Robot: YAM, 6 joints.
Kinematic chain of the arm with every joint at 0, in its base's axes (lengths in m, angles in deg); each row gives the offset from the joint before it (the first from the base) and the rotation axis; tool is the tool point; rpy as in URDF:
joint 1: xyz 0 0 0.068 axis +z
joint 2: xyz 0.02 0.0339 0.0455 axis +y
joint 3: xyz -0.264 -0.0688 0 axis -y
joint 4: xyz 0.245 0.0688 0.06 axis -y
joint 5: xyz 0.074 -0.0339 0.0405 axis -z
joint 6: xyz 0.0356 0 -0.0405 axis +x
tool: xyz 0 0 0 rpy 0 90 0
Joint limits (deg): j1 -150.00..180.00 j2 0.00..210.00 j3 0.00..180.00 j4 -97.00..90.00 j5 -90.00..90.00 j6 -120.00..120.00
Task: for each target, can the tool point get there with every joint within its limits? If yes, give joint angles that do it. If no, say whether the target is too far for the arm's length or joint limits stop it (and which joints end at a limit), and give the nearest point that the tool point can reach.
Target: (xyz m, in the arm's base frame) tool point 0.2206 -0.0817 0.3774
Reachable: yes | joints -25.34 59.98 44.79 39.03 -35.39 1.65
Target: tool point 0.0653 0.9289 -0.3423
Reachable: no: too far | nearest point 0.0407 0.5783 -0.1665 | short by 0.393 m
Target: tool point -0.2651 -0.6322 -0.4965
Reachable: no: too far | nearest point -0.1905 -0.4544 -0.2856 | short by 0.286 m
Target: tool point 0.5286 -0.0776 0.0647
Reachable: yes | joints -5.56 146.90 100.75 10.13 46.93 90.74
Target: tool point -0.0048 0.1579 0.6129
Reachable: yes | joints -85.35 33.12 97.44 30.28 -12.96 -10.99
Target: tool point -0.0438 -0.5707 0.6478
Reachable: no: too far | nearest point -0.0360 -0.4685 0.5486 | short by 0.143 m
